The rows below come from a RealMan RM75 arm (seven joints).
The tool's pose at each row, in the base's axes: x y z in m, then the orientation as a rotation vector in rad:
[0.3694, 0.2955, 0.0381, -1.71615, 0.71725, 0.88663]
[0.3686, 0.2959, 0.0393, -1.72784, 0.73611, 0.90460]
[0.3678, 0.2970, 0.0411, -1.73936, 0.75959, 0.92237]
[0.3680, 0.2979, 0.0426, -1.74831, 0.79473, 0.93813]
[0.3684, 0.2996, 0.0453, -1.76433, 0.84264, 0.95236]
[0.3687, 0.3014, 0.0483, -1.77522, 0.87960, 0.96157]
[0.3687, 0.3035, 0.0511, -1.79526, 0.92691, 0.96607]
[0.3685, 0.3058, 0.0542, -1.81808, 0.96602, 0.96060]
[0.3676, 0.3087, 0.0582, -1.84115, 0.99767, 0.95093]
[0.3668, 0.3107, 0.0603, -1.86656, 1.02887, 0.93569]
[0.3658, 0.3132, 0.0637, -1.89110, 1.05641, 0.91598]
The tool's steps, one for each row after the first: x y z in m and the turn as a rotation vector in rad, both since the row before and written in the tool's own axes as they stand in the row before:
[-0.0015, -0.0001, 0.0003, -0.01517, 0.00579, 0.02188]
[-0.0020, -0.0006, 0.0008, -0.01442, 0.00812, 0.02485]
[-0.0012, -0.0012, 0.0005, -0.01002, 0.01355, 0.03180]
[-0.0023, -0.0021, 0.0009, -0.01369, 0.02396, 0.03930]
[-0.0027, -0.0021, 0.0008, -0.00890, 0.01859, 0.02942]
[-0.0028, -0.0018, 0.0011, -0.01290, 0.03036, 0.03360]
[-0.0033, -0.0017, 0.0012, -0.01110, 0.03257, 0.02294]
[-0.0046, -0.0015, 0.0014, -0.01004, 0.03111, 0.01582]
[-0.0027, -0.0006, 0.0012, -0.00922, 0.03459, 0.01293]
[-0.0041, -0.0010, 0.0010, -0.00673, 0.03443, 0.00868]

